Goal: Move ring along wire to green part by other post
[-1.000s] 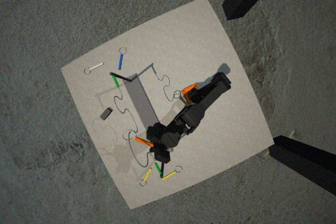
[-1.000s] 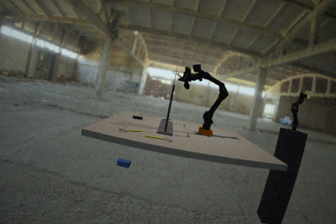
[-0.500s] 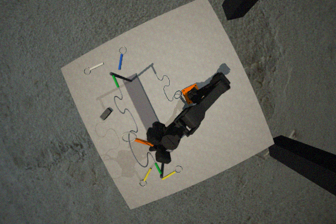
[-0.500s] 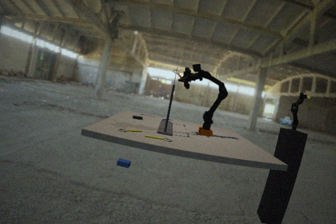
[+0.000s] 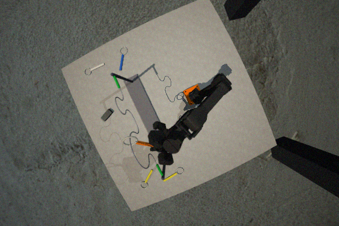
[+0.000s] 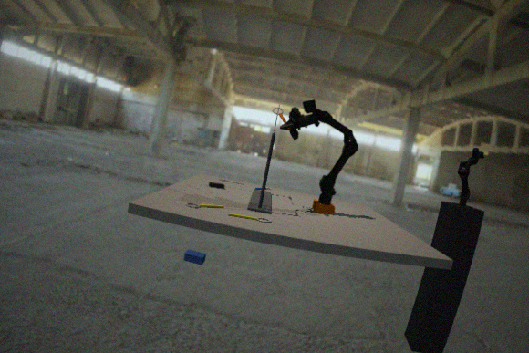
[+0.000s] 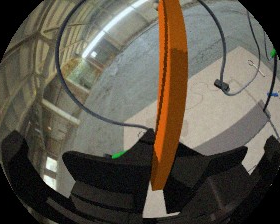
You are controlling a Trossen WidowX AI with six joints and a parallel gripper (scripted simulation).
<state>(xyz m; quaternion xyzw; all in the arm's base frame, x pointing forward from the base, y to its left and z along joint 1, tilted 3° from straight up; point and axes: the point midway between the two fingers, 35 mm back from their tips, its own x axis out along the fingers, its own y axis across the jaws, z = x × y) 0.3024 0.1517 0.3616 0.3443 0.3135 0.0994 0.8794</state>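
Right now the orange-handled ring is 2 cm ahead of my gripper tip, 6 cm to the right of it and 7 cm above it. Also, from my gripper tip: white-handled ring 37 cm ahead, 57 cm to the right, 41 cm below; blue-handled ring 11 cm ahead, 59 cm to the right, 41 cm below; dark block 35 cm ahead, 21 cm to the right, 40 cm below.
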